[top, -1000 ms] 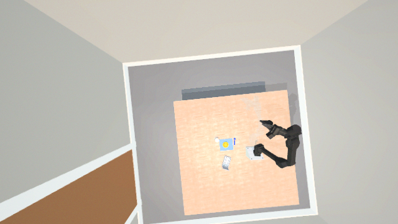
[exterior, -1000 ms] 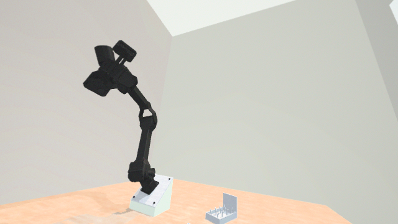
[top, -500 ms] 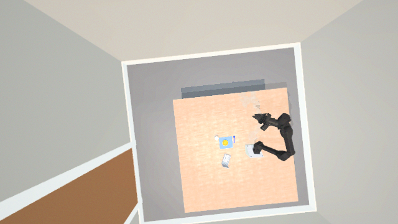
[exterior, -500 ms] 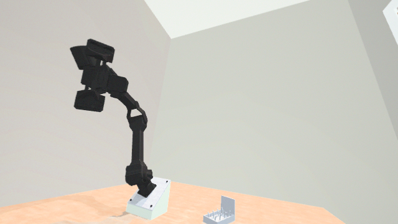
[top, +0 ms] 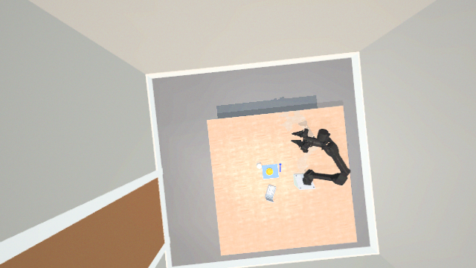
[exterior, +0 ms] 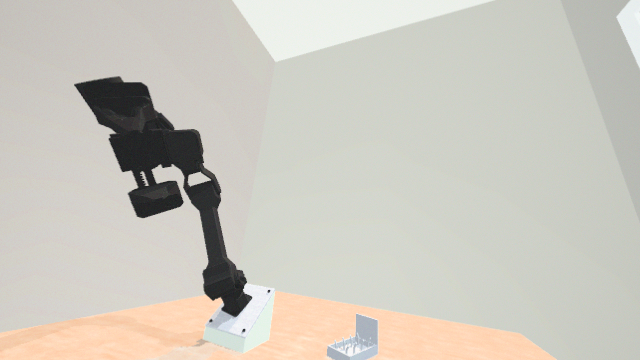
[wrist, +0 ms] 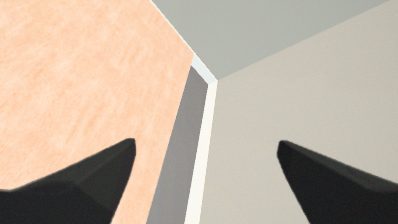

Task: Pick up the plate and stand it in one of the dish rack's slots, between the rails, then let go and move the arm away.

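Right now the plate is 80 mm ahead of my gripper tip, 340 mm to the left of it and 310 mm below it. Round my gripper tip: dish rack (60 mm ahead, 530 mm to the left, 300 mm below).
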